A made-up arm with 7 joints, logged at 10 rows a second.
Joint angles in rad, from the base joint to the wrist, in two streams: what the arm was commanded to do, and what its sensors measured. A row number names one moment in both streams.
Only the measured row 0 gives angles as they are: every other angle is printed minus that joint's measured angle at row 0.
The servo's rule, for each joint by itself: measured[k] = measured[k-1] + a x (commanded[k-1-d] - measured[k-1]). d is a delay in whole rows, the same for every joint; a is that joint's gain. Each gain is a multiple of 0.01, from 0.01 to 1. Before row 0 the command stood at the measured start. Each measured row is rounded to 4 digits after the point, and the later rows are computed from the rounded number. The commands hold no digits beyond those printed.
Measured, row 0:
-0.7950, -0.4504, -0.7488, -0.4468, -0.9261, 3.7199, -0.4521
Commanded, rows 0 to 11:
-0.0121, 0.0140, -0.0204, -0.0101, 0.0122, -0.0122, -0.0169
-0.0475, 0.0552, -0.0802, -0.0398, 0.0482, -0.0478, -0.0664
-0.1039, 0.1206, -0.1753, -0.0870, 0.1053, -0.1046, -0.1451
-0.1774, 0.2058, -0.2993, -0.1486, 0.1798, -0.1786, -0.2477
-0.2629, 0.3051, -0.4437, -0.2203, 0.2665, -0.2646, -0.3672
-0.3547, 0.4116, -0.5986, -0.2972, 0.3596, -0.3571, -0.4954
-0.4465, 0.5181, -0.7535, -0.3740, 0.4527, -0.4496, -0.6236
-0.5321, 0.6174, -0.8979, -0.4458, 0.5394, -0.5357, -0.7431
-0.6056, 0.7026, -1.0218, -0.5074, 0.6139, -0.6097, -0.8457
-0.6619, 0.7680, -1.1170, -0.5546, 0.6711, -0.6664, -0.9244
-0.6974, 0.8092, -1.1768, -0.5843, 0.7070, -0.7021, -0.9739
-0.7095, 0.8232, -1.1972, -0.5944, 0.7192, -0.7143, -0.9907
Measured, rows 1 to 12:
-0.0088, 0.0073, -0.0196, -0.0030, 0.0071, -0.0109, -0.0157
-0.0371, 0.0322, -0.0778, -0.0140, 0.0309, -0.0437, -0.0629
-0.0859, 0.0782, -0.1714, -0.0359, 0.0741, -0.0979, -0.1393
-0.1527, 0.1446, -0.2942, -0.0697, 0.1354, -0.1697, -0.2401
-0.2331, 0.2281, -0.4377, -0.1149, 0.2114, -0.2542, -0.3583
-0.3219, 0.3235, -0.5922, -0.1696, 0.2974, -0.3458, -0.4858
-0.4129, 0.4247, -0.7470, -0.2309, 0.3875, -0.4382, -0.6140
-0.4999, 0.5249, -0.8919, -0.2954, 0.4756, -0.5250, -0.7341
-0.5771, 0.6173, -1.0166, -0.3590, 0.5558, -0.6004, -0.8379
-0.6390, 0.6957, -1.1130, -0.4177, 0.6227, -0.6591, -0.9183
-0.6816, 0.7547, -1.1742, -0.4677, 0.6716, -0.6974, -0.9700
-0.7020, 0.7903, -1.1963, -0.5057, 0.6992, -0.7124, -0.9893
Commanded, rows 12 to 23:
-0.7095, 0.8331, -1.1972, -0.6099, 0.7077, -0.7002, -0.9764
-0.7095, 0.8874, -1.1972, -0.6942, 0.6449, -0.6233, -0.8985
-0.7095, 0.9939, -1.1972, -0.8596, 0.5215, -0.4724, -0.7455
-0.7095, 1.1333, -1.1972, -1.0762, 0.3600, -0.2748, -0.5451
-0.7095, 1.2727, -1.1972, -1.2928, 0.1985, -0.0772, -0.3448
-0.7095, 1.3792, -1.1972, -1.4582, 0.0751, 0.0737, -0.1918
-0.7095, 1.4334, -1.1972, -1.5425, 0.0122, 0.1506, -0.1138
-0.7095, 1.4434, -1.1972, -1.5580, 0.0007, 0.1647, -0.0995
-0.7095, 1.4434, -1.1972, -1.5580, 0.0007, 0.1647, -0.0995
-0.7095, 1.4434, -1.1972, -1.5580, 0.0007, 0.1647, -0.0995
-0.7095, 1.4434, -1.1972, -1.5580, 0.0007, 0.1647, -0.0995
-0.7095, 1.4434, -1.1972, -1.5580, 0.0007, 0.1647, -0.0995
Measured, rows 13 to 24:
-0.7075, 0.8126, -1.1972, -0.5370, 0.7041, -0.7015, -0.9773
-0.7090, 0.8515, -1.1972, -0.5842, 0.6698, -0.6319, -0.9040
-0.7094, 0.9255, -1.1972, -0.6668, 0.5838, -0.4899, -0.7566
-0.7095, 1.0336, -1.1972, -0.7896, 0.4540, -0.2985, -0.5599
-0.7095, 1.1579, -1.1972, -0.9406, 0.3058, -0.1015, -0.3599
-0.7095, 1.2730, -1.1972, -1.0959, 0.1720, 0.0544, -0.2036
-0.7095, 1.3564, -1.1972, -1.2299, 0.0793, 0.1400, -0.1201
-0.7095, 1.4016, -1.1972, -1.3283, 0.0337, 0.1620, -0.1009
-0.7095, 1.4233, -1.1972, -1.3972, 0.0146, 0.1644, -0.0996
-0.7095, 1.4338, -1.1972, -1.4454, 0.0065, 0.1647, -0.0995
-0.7095, 1.4388, -1.1972, -1.4792, 0.0031, 0.1647, -0.0995
-0.7095, 1.4412, -1.1972, -1.5028, 0.0017, 0.1647, -0.0995

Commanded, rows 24 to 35:
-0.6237, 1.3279, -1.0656, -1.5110, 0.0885, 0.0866, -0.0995
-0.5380, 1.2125, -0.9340, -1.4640, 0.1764, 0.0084, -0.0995
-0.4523, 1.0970, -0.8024, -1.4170, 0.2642, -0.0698, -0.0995
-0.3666, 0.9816, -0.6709, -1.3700, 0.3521, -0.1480, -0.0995
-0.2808, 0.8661, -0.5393, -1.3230, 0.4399, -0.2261, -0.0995
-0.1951, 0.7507, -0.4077, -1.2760, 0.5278, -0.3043, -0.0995
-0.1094, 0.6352, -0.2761, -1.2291, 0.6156, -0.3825, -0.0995
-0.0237, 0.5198, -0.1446, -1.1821, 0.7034, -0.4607, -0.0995
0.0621, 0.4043, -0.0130, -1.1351, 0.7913, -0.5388, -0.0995
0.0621, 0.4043, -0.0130, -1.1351, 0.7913, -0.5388, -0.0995
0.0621, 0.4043, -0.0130, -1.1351, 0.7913, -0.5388, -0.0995
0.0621, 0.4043, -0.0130, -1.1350, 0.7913, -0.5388, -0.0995
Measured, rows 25 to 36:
-0.6469, 1.3823, -1.0709, -1.5053, 0.0520, 0.0952, -0.0995
-0.5674, 1.2940, -0.9395, -1.4929, 0.1242, 0.0179, -0.0995
-0.4834, 1.1916, -0.8079, -1.4701, 0.2054, -0.0602, -0.0995
-0.3981, 1.0824, -0.6764, -1.4401, 0.2905, -0.1383, -0.0995
-0.3125, 0.9699, -0.5448, -1.4050, 0.3772, -0.2164, -0.0995
-0.2268, 0.8559, -0.4132, -1.3663, 0.4645, -0.2946, -0.0995
-0.1411, 0.7411, -0.2816, -1.3251, 0.5521, -0.3728, -0.0995
-0.0554, 0.6260, -0.1501, -1.2822, 0.6399, -0.4510, -0.0995
0.0304, 0.5107, -0.0185, -1.2381, 0.7277, -0.5291, -0.0995
0.0535, 0.4554, -0.0132, -1.2072, 0.7646, -0.5377, -0.0995
0.0598, 0.4288, -0.0130, -1.1856, 0.7801, -0.5387, -0.0995
0.0615, 0.4161, -0.0130, -1.1704, 0.7866, -0.5388, -0.0995

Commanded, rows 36 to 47:
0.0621, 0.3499, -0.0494, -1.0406, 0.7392, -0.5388, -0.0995
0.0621, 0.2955, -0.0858, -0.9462, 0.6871, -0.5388, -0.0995
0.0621, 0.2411, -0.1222, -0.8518, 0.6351, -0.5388, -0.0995
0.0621, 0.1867, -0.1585, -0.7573, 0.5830, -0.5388, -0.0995
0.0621, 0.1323, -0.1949, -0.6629, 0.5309, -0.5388, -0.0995
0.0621, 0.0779, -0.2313, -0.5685, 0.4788, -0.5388, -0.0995
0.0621, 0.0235, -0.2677, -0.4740, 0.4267, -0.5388, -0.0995
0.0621, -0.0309, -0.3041, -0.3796, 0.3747, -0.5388, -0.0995
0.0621, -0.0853, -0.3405, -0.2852, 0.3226, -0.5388, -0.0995
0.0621, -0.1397, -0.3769, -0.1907, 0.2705, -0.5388, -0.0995
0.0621, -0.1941, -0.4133, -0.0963, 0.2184, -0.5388, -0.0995
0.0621, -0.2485, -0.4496, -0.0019, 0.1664, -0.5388, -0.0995
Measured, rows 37 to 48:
0.0619, 0.3817, -0.0479, -1.1315, 0.7591, -0.5388, -0.0995
0.0620, 0.3369, -0.0843, -1.0759, 0.7173, -0.5388, -0.0995
0.0621, 0.2871, -0.1207, -1.0087, 0.6696, -0.5388, -0.0995
0.0621, 0.2349, -0.1570, -0.9333, 0.6194, -0.5388, -0.0995
0.0621, 0.1815, -0.1934, -0.8522, 0.5681, -0.5388, -0.0995
0.0621, 0.1276, -0.2298, -0.7671, 0.5163, -0.5388, -0.0995
0.0621, 0.0735, -0.2662, -0.6792, 0.4643, -0.5388, -0.0995
0.0621, 0.0192, -0.3026, -0.5893, 0.4123, -0.5388, -0.0995
0.0621, -0.0351, -0.3390, -0.4981, 0.3603, -0.5388, -0.0995
0.0621, -0.0895, -0.3754, -0.4059, 0.3082, -0.5388, -0.0995
0.0621, -0.1439, -0.4118, -0.3130, 0.2561, -0.5388, -0.0995
0.0621, -0.1983, -0.4481, -0.2197, 0.2041, -0.5388, -0.0995

